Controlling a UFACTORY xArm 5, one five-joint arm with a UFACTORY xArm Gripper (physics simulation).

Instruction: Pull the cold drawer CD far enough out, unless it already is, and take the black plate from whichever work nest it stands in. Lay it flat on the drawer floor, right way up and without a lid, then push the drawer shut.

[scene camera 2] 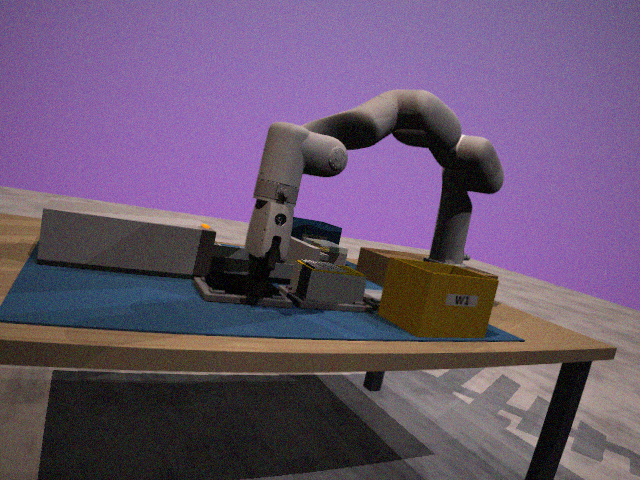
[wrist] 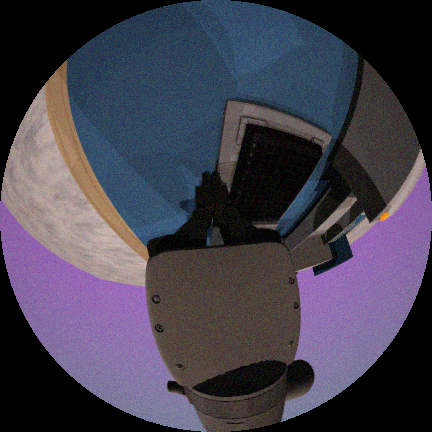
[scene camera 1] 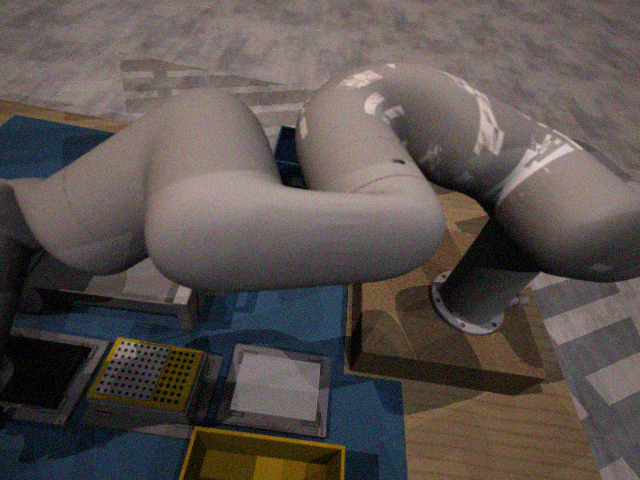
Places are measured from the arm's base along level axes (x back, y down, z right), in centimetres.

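Where they show: gripper, fingertip midpoint: (scene camera 2: 253,297) (wrist: 209,182); arm's base at its link origin: (scene camera 1: 465,302).
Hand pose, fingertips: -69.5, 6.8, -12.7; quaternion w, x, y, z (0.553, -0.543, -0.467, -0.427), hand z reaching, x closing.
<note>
Each offset is from my fingertips to the top centre of the thing, as dx, dy, dz. "pt": to the spot under its first point.
The black plate {+1.3, -1.0, +6.7} (scene camera 1: 43,364) (wrist: 280,170) lies in a grey work nest {+1.3, -0.1, +6.6} (scene camera 1: 100,351) (scene camera 2: 217,298) (wrist: 232,120) at the left of the nest row, with no lid visible. My gripper (scene camera 2: 253,299) (wrist: 209,182) is shut and empty, pointing down, with its fingertips low at the front edge of that nest. In scene camera 1 the fingers do not show clearly. A grey drawer {pt +12.8, -2.1, +16.1} (scene camera 1: 129,302) (scene camera 2: 232,264) stands out from the long grey cabinet {pt -18.9, -4.1, +19.1} (scene camera 2: 121,242) (wrist: 395,115), behind the nest. Its label is unreadable, and the arm hides much of it.
A yellow-topped perforated rack {+19.0, -6.0, +3.3} (scene camera 1: 144,372) (scene camera 2: 333,284) stands right of the black plate, then a white plate {+36.9, -0.3, +2.2} (scene camera 1: 276,387) in another nest. The yellow bin W1 {+34.1, -10.3, -13.1} (scene camera 1: 263,438) (scene camera 2: 408,299) stands at the front right. A dark blue bin {+45.6, -10.3, +49.6} (scene camera 1: 287,149) (scene camera 2: 325,231) stands behind.
</note>
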